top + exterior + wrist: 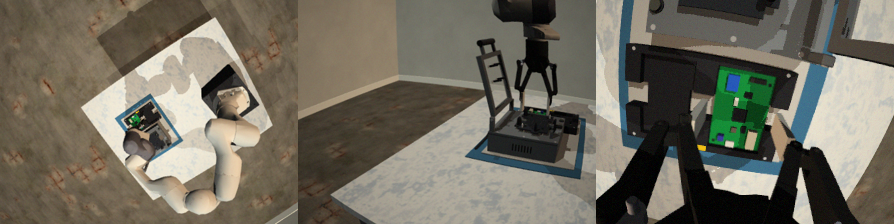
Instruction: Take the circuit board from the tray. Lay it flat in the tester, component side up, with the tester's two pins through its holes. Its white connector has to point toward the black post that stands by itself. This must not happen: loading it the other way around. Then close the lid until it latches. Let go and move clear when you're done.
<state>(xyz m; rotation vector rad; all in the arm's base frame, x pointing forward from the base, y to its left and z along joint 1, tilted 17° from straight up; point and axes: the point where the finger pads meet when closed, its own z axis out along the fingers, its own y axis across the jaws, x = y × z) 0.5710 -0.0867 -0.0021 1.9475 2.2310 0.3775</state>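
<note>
Now: hand 4 cm above the green circuit board. The rest, counted from my hand: tester nest 6 cm behind, 17 cm to the left, 1 cm above; tester lid 6 cm ahead, 18 cm to the left, 13 cm above.
</note>
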